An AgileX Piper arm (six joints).
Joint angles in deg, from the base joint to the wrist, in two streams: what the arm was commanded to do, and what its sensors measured. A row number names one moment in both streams.
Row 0, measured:
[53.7, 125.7, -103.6, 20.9, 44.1, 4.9]
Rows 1 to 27, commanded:
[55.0, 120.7, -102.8, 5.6, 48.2, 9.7]
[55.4, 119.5, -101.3, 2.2, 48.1, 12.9]
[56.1, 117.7, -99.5, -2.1, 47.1, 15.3]
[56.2, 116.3, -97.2, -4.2, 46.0, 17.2]
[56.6, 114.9, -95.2, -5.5, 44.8, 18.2]
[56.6, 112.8, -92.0, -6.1, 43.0, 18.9]
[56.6, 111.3, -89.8, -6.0, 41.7, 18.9]
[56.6, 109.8, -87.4, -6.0, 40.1, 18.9]
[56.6, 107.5, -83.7, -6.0, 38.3, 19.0]
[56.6, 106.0, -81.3, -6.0, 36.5, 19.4]
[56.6, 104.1, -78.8, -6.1, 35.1, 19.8]
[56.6, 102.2, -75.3, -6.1, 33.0, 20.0]
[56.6, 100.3, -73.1, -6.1, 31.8, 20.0]
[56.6, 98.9, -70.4, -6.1, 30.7, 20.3]
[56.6, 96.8, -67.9, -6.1, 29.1, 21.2]
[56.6, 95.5, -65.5, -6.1, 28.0, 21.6]
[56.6, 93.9, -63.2, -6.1, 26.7, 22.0]
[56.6, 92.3, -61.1, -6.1, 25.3, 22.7]
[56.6, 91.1, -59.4, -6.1, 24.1, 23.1]
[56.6, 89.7, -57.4, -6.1, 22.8, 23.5]
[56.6, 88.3, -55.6, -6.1, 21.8, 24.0]
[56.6, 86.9, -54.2, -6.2, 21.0, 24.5]
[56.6, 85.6, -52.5, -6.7, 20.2, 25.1]
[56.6, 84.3, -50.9, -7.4, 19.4, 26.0]
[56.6, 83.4, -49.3, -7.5, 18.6, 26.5]
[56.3, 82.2, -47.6, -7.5, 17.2, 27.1]
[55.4, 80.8, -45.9, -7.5, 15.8, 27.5]
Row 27, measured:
[56.5, 85.4, -51.6, -6.2, 20.9, 25.2]
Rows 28 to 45, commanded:
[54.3, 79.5, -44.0, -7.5, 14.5, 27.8]
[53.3, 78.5, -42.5, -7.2, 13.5, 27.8]
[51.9, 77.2, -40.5, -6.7, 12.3, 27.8]
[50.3, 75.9, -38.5, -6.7, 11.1, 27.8]
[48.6, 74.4, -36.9, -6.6, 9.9, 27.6]
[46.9, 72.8, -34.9, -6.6, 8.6, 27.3]
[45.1, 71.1, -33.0, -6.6, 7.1, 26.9]
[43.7, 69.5, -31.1, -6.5, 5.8, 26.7]
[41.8, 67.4, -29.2, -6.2, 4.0, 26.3]
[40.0, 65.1, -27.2, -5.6, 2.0, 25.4]
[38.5, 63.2, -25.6, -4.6, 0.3, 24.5]
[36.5, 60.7, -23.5, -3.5, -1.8, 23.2]
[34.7, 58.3, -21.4, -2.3, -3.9, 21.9]
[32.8, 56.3, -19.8, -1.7, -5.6, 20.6]
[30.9, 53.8, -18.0, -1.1, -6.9, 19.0]
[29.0, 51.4, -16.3, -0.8, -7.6, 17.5]
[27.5, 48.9, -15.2, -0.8, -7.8, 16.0]
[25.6, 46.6, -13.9, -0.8, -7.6, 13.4]
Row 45, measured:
[31.8, 54.7, -19.0, -2.2, -4.5, 20.5]
